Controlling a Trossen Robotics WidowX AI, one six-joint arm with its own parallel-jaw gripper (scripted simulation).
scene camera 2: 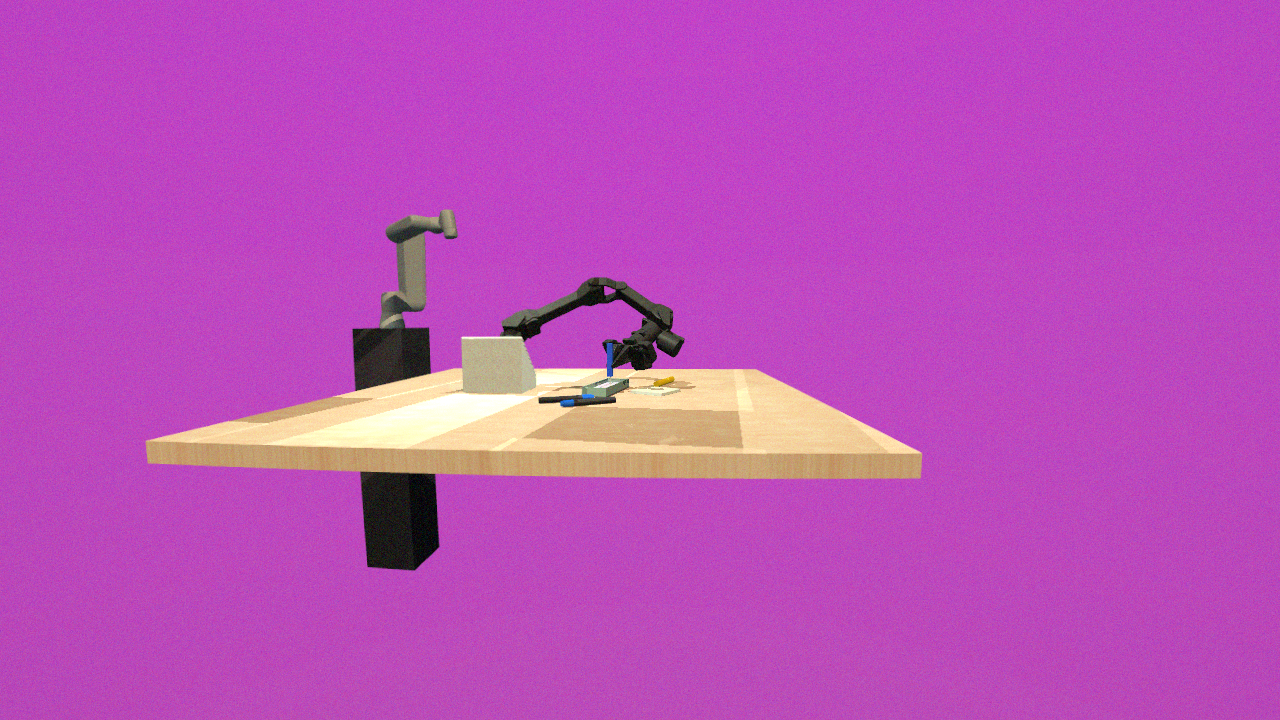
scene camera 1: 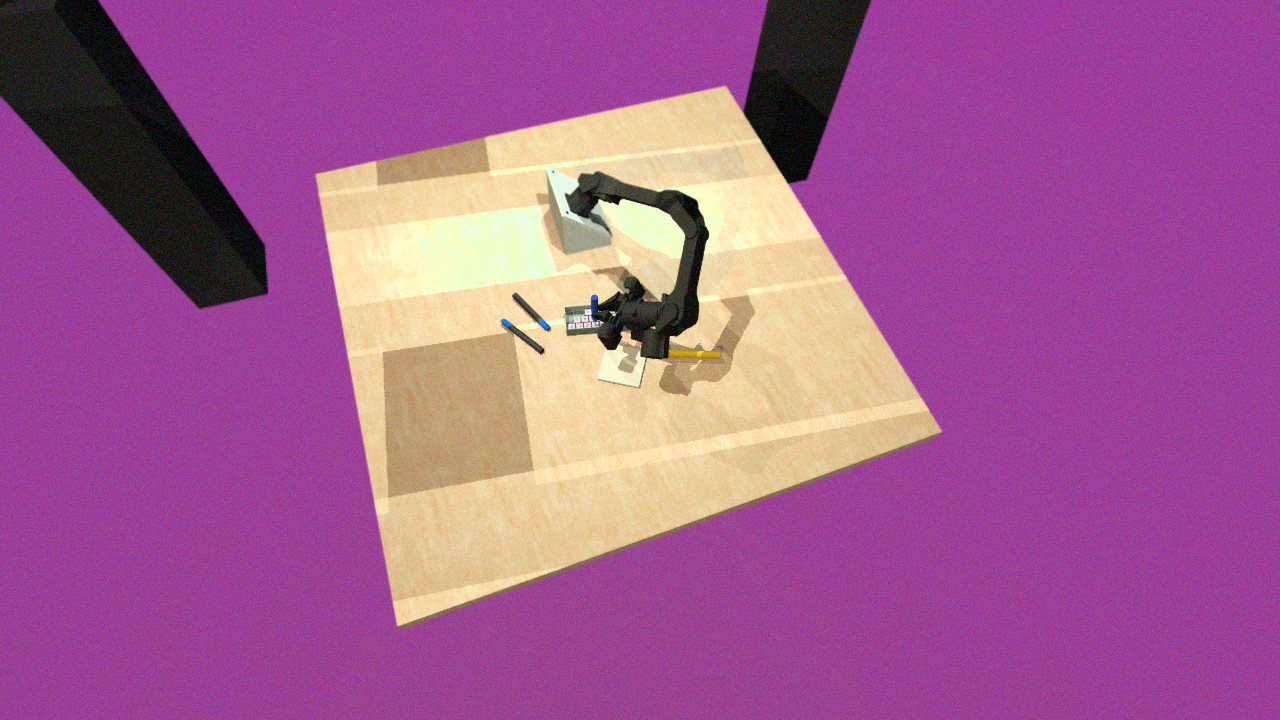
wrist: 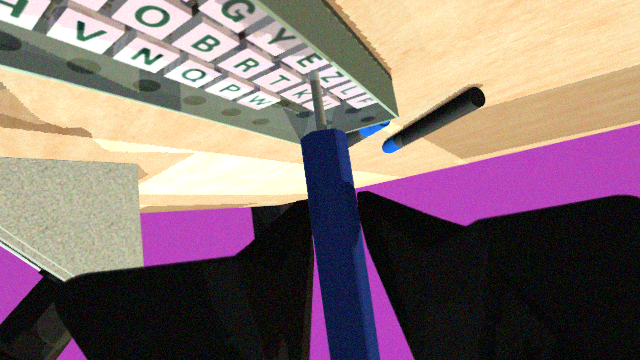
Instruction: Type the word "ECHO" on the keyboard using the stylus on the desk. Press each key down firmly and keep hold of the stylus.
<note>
In view: my gripper (scene camera 1: 594, 311), a stylus (wrist: 347, 303) and a notepad (scene camera 1: 624, 366).
My gripper is seen too in scene camera 2 (scene camera 2: 609, 366) and in the wrist view (wrist: 333, 207). The wrist view misses the notepad: it is out of frame.
</note>
